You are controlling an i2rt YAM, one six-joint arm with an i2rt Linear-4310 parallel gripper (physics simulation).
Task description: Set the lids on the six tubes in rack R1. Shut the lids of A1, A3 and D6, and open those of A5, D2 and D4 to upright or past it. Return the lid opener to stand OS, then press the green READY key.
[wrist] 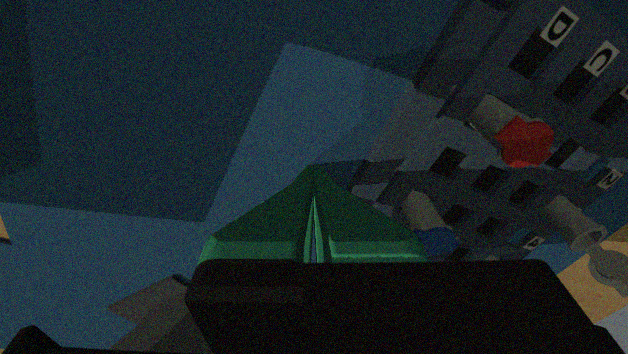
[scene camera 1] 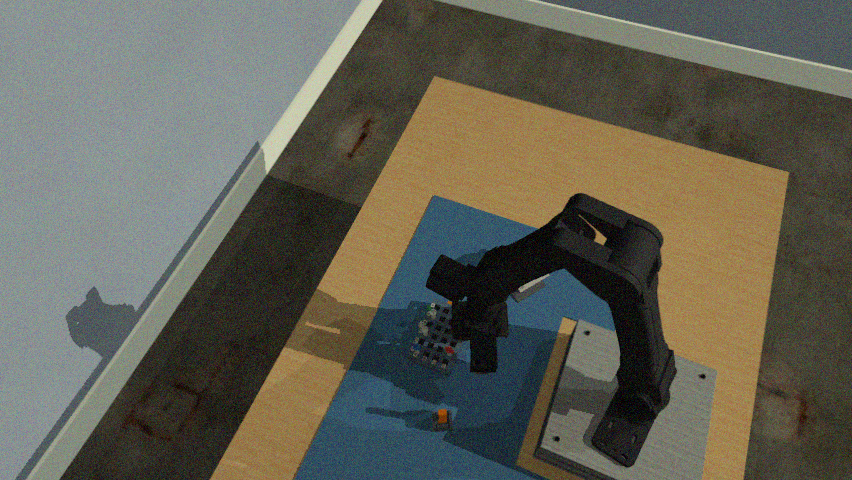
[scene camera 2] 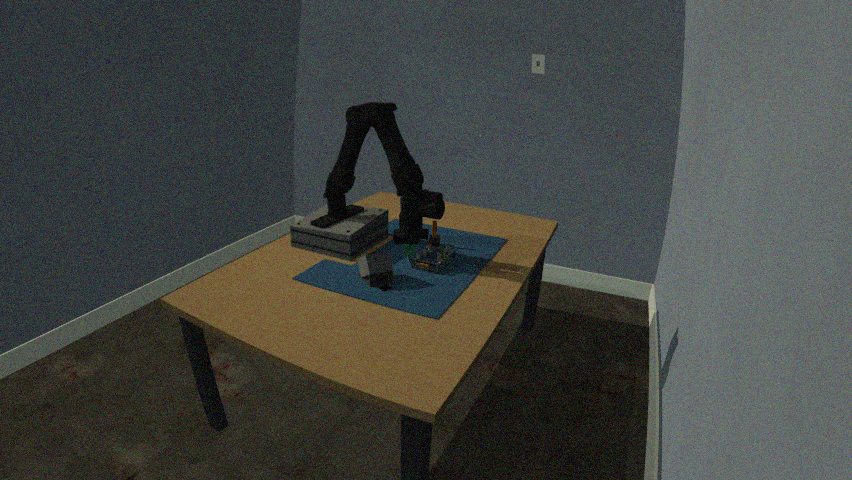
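Observation:
Rack R1 (scene camera 1: 440, 342) (scene camera 2: 438, 262) (wrist: 462, 187) stands on the blue mat. My gripper (scene camera 2: 411, 250) (wrist: 313, 176) is shut and empty, its green fingertips together low beside the rack; scene camera 1 hides them behind the arm. In the wrist view, a red lid (wrist: 526, 142) and a blue lid (wrist: 437, 241) sit over their tube tops. A pale tube (wrist: 570, 225) shows an open mouth with a grey lid (wrist: 611, 267) beyond it. Other lids are too small to judge. The orange lid opener (scene camera 1: 442, 415) (scene camera 2: 434, 229) stands upright in its stand. The green READY key cannot be made out.
A grey box (scene camera 2: 376, 267) with a slanted face stands on the blue mat (scene camera 1: 381, 441) (scene camera 2: 429, 304); part of it (scene camera 1: 529, 287) shows behind the arm in scene camera 1. The arm's grey base block (scene camera 1: 685, 405) (scene camera 2: 363, 235) stands beside the mat.

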